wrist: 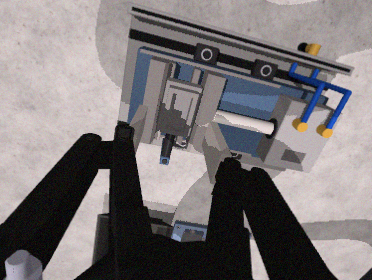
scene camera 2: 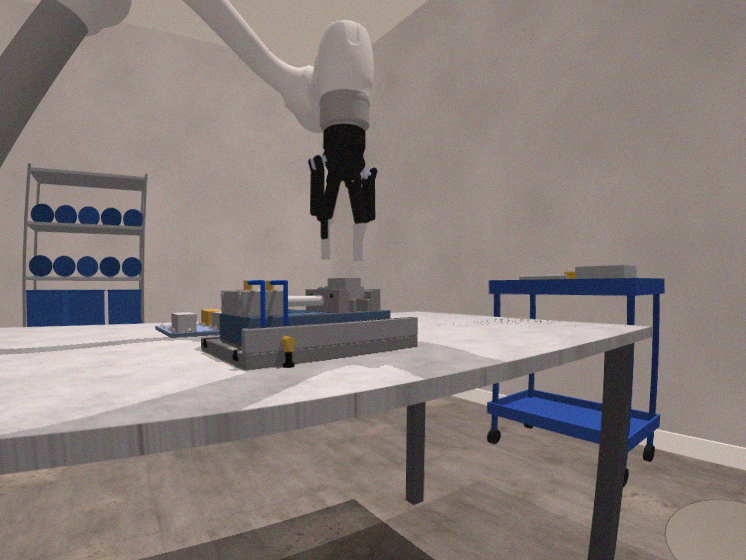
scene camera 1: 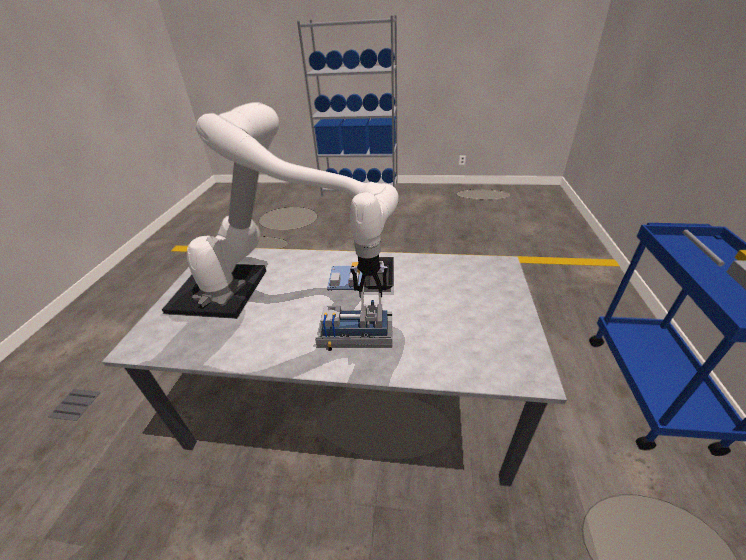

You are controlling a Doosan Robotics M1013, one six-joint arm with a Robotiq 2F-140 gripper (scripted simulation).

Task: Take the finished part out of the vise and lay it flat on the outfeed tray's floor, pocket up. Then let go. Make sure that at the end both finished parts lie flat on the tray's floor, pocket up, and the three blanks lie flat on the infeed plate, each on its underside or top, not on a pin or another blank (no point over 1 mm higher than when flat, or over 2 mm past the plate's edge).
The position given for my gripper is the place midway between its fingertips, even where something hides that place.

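My gripper (scene camera 2: 343, 259) is visible to me, and I can find that same gripper in the wrist view (wrist: 176, 126) and in scene camera 1 (scene camera 1: 371, 303) as well. There is also a finished part (wrist: 181, 98) that I can see.
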